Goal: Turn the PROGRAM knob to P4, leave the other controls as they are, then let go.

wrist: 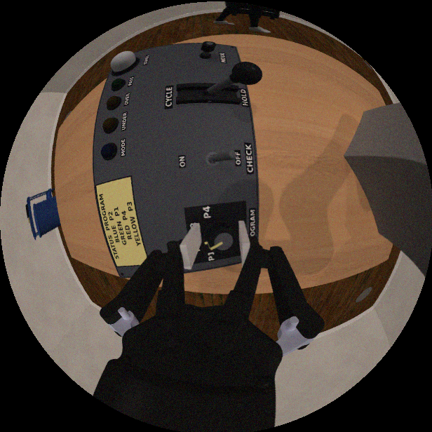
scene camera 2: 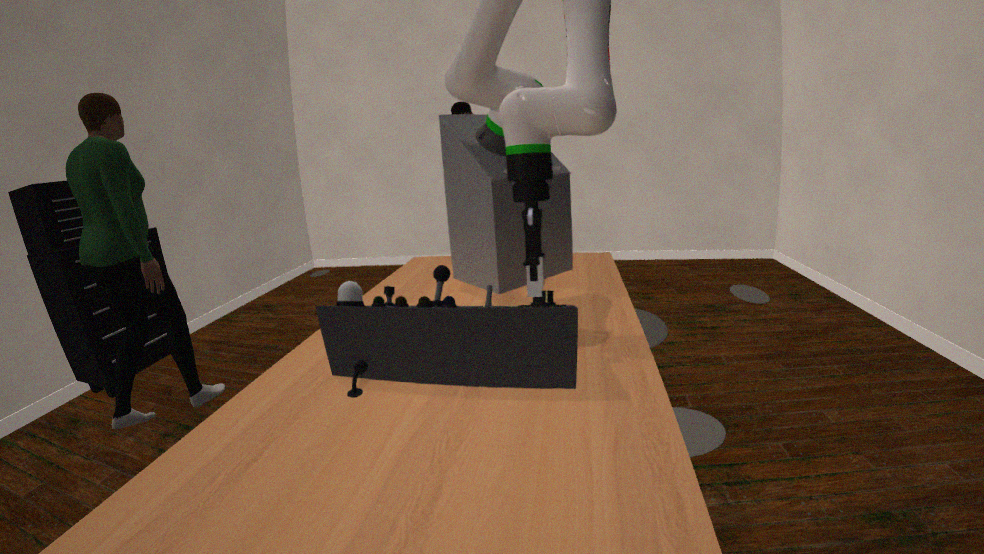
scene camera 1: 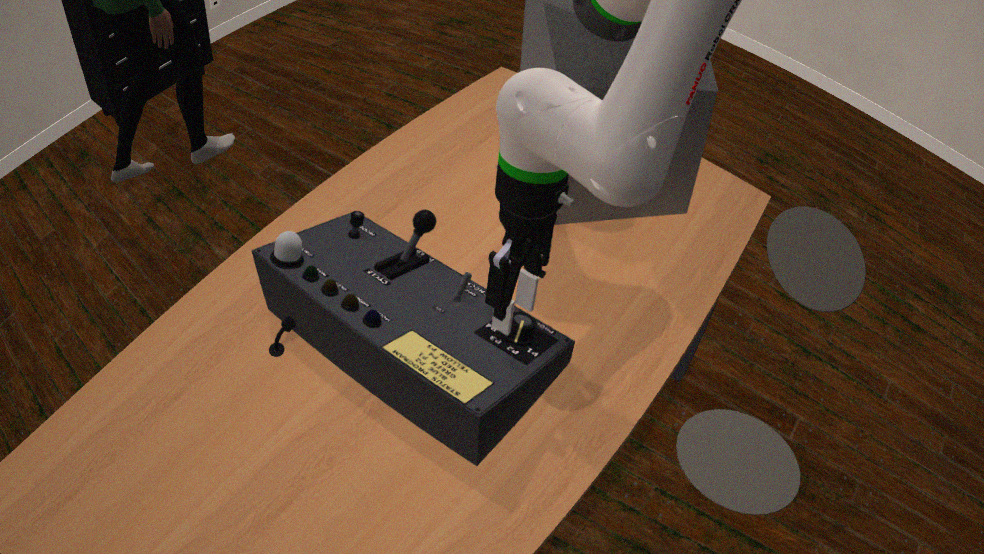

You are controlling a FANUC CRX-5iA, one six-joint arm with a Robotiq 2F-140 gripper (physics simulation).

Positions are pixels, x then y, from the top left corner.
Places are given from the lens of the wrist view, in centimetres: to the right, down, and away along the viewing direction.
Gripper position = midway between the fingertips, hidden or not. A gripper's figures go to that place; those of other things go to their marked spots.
my gripper (wrist: 219,231): 0, 2, 22
ball-topped lever (wrist: 244,72): 3, -17, 10
